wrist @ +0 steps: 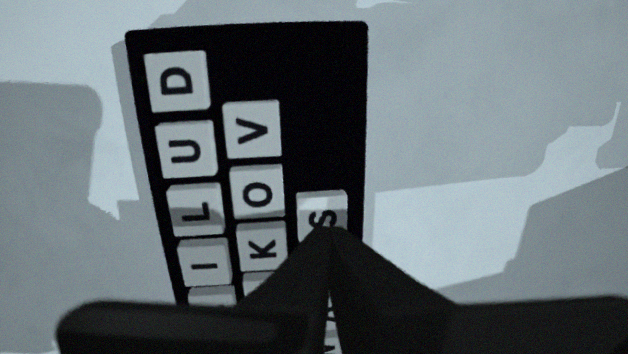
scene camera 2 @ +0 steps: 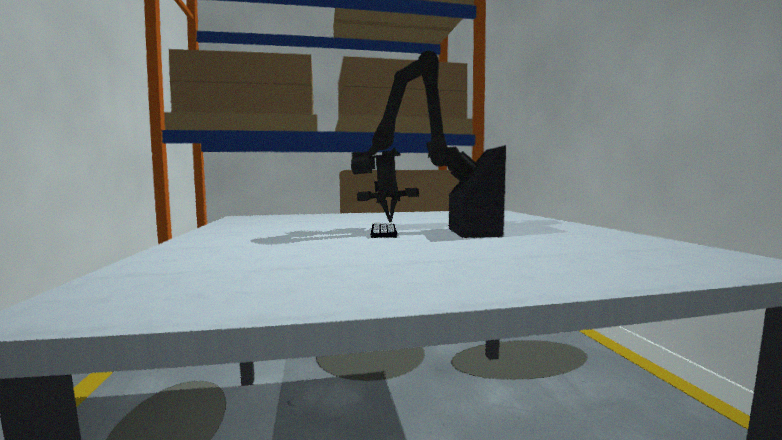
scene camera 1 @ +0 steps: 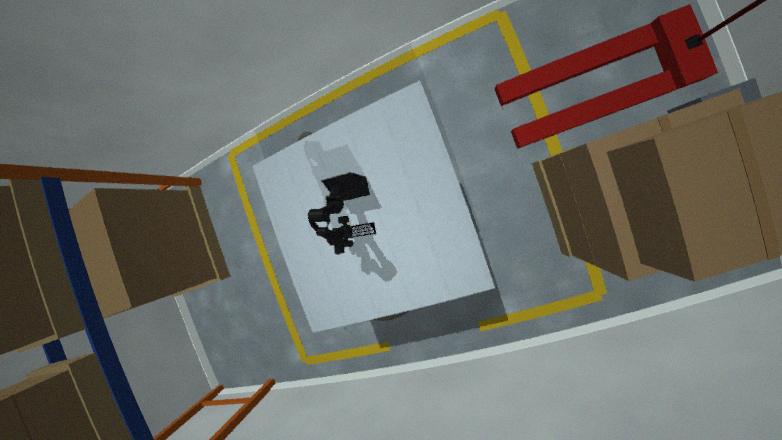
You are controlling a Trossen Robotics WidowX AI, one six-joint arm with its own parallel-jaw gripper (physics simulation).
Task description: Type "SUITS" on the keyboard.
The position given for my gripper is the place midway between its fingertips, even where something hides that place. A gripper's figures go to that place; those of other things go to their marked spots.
Labels:
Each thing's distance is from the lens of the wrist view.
my gripper point(wrist: 327, 239): 0.11 m
black keyboard point(wrist: 253, 134): 0.10 m

